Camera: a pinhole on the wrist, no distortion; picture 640 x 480 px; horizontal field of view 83.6 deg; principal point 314.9 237.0 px. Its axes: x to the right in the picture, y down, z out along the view. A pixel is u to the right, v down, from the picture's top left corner.
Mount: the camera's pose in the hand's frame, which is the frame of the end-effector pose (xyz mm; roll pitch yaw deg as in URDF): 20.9 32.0 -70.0 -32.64 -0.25 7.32
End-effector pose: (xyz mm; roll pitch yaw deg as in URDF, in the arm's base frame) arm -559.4 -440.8 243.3 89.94 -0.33 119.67
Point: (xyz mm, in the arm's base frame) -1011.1 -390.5 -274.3
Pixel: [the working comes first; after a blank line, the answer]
In the camera's frame: 170.0 -324.9 -563.0

behind the camera
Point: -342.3 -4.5 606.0
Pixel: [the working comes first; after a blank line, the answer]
In the camera's frame: 294.7 -8.1 557.4

504.1 231.8
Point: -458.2 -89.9 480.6
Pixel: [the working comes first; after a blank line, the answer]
In the camera's frame: 260.7 -33.6 371.2

566.3 204.6
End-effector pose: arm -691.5 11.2 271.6 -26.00 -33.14 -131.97
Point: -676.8 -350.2 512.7
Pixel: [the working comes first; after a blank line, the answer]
In the camera's frame: 347.5 -20.3 264.3

outside the picture
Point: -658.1 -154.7 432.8
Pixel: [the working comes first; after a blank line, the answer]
In the camera's frame: 158.5 -78.4 187.9

616.8 87.6
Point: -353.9 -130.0 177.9
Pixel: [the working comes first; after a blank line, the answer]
In the camera's frame: -134.8 142.0 341.3

173.6 385.9
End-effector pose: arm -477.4 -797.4 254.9 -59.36 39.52 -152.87
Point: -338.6 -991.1 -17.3
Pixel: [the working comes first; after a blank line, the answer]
In the camera's frame: 161.5 144.3 274.9

525.2 424.9
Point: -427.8 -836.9 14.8
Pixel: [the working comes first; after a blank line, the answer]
In the camera's frame: 132.7 122.2 97.5

outside the picture
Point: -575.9 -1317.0 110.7
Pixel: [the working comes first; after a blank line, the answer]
In the camera's frame: 333.3 -208.9 431.9

591.1 63.9
